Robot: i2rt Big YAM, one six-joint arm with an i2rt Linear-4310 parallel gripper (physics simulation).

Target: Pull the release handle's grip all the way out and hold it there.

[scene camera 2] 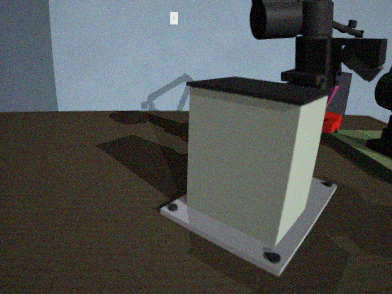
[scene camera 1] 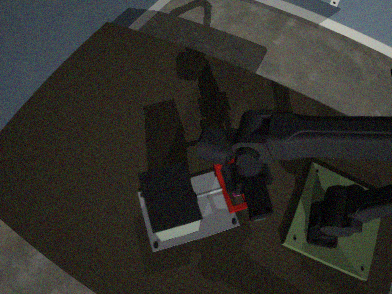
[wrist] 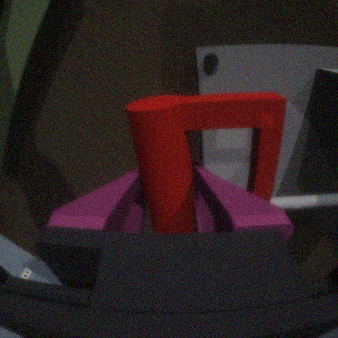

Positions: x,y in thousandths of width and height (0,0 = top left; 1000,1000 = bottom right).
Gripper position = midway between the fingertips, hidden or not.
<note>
In view: my gripper (wrist: 499,501), a red release handle (wrist: 472,371) and a grey base plate (wrist: 854,206).
</note>
